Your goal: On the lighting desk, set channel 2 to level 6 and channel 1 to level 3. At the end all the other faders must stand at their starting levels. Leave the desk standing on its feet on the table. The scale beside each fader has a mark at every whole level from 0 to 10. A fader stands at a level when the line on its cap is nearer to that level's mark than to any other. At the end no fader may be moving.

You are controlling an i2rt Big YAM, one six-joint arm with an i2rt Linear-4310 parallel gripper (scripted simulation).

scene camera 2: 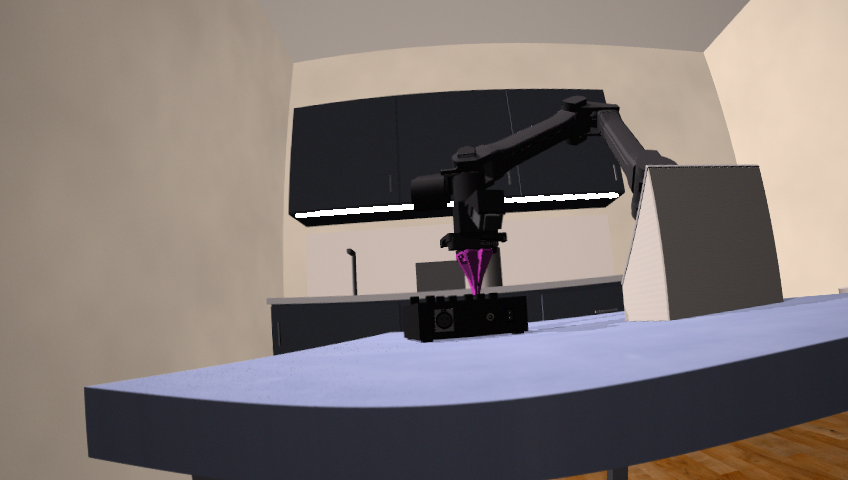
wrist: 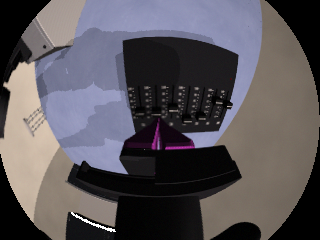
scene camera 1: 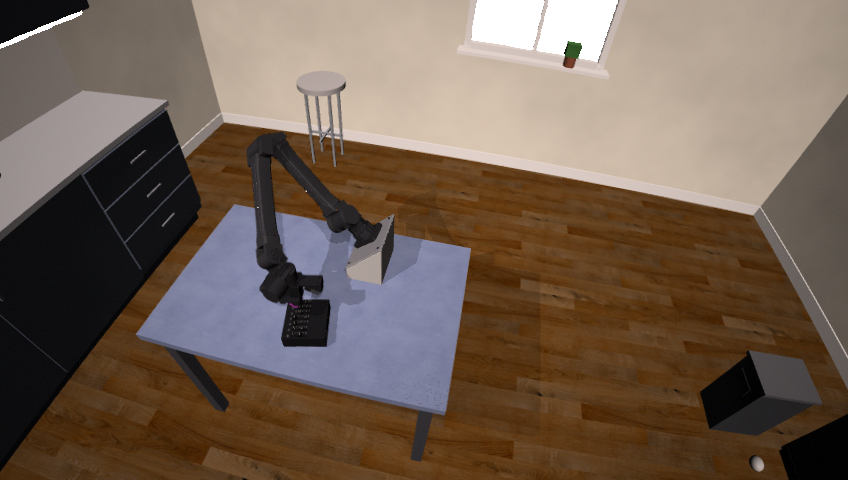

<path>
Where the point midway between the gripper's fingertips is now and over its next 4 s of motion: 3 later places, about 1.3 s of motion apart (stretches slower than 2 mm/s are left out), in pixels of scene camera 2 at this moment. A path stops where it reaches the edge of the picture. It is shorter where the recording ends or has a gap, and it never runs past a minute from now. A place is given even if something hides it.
My gripper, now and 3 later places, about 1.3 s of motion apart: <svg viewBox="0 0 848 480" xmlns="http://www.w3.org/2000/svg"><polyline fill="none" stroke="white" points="476,295 479,294 477,272 472,221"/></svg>
</path>
